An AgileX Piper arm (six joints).
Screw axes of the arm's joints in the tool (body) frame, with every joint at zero. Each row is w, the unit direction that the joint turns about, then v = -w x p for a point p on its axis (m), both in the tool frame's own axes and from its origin. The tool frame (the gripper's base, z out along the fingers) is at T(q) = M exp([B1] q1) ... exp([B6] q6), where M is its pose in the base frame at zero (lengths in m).
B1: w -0.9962 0 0.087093 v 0 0.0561 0
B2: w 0 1 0 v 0.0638 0 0.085
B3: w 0 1 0 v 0.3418 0 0.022
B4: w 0 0 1 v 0 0 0
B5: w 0 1 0 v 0.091 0 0
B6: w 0 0 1 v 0 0 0
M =
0.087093 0 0.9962 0.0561
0 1 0 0
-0.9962 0 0.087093 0.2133
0 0 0 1
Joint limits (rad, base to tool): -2.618..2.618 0..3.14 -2.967..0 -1.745..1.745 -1.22..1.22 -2.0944..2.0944
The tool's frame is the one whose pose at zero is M.
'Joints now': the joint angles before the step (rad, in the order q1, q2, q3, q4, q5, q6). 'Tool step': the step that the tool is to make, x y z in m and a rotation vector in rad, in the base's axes. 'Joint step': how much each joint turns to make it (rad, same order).
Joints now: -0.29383 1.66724 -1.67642 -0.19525 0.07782 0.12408
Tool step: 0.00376 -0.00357 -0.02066 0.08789 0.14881 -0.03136
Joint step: 0.00086 0.01796 -0.00140 0.00129 0.15538 0.03721
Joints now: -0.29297 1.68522 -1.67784 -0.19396 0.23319 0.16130
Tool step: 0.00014 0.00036 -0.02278 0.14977 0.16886 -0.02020
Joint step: 0.00001 0.01541 -0.00221 0.09630 0.19356 -0.00330
